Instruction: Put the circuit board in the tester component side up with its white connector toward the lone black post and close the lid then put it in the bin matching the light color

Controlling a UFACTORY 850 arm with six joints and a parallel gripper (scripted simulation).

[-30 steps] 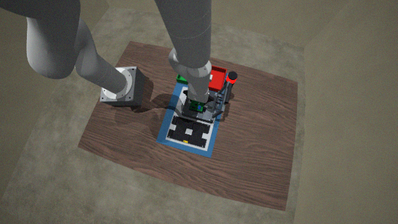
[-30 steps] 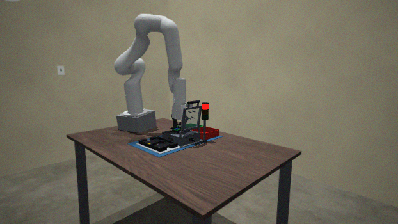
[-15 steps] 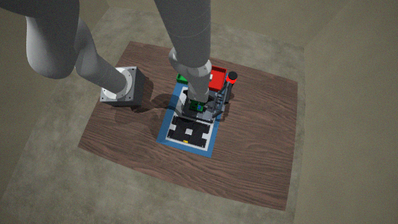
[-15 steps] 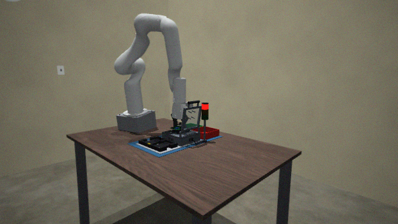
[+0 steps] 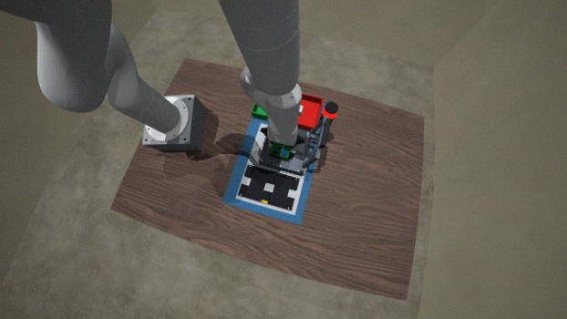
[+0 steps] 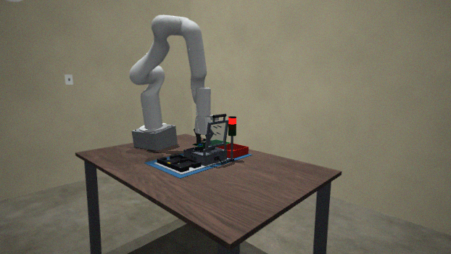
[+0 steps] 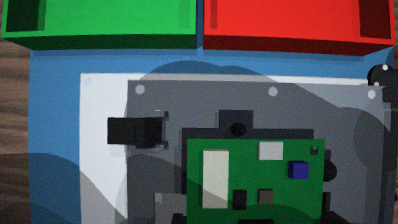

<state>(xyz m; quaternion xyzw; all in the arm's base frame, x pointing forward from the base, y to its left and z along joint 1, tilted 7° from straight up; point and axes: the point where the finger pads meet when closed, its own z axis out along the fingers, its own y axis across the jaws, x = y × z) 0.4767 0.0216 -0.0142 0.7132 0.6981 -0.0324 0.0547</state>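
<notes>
Right now my hand is 20 cm to the right of the red bin, 9 cm above it and 5 cm short of it. Also, from my hand: tester lid: 12 cm ahead, 8 cm above; green bin: 20 cm to the left, 10 cm behind, 9 cm below; green circuit board: 1 cm below.
</notes>
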